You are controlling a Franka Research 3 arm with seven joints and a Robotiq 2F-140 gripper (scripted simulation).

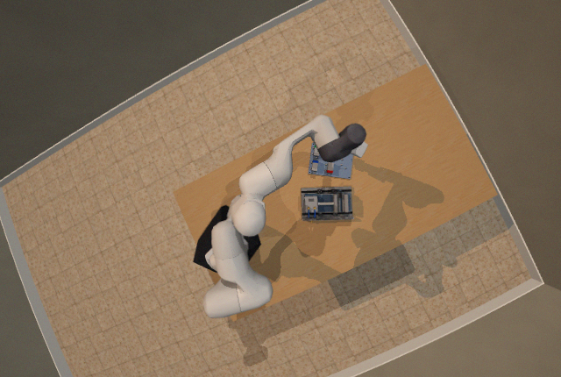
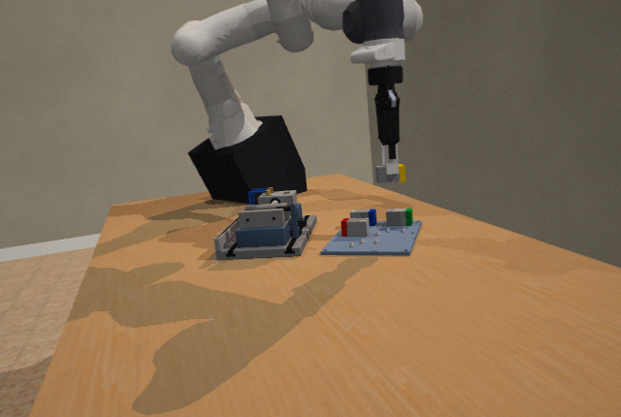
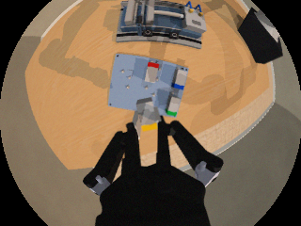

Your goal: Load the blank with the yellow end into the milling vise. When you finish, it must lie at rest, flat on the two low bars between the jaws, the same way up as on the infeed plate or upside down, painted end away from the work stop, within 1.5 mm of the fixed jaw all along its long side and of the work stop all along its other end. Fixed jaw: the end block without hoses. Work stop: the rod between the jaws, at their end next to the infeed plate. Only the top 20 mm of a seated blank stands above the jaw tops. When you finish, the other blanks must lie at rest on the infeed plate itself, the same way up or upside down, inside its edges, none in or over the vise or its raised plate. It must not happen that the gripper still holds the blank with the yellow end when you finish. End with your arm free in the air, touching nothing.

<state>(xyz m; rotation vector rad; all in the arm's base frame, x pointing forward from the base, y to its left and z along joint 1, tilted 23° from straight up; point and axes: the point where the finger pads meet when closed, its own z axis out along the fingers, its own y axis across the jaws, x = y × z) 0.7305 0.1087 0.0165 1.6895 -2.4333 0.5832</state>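
The yellow-ended blank is 4 cm below my hand. Round my hand: infeed plate: 3 cm behind, 4 cm to the right, 18 cm below; red-ended blank: 6 cm behind, 7 cm to the right, 16 cm below; green-ended blank: 6 cm behind, 6 cm to the left, 16 cm below.
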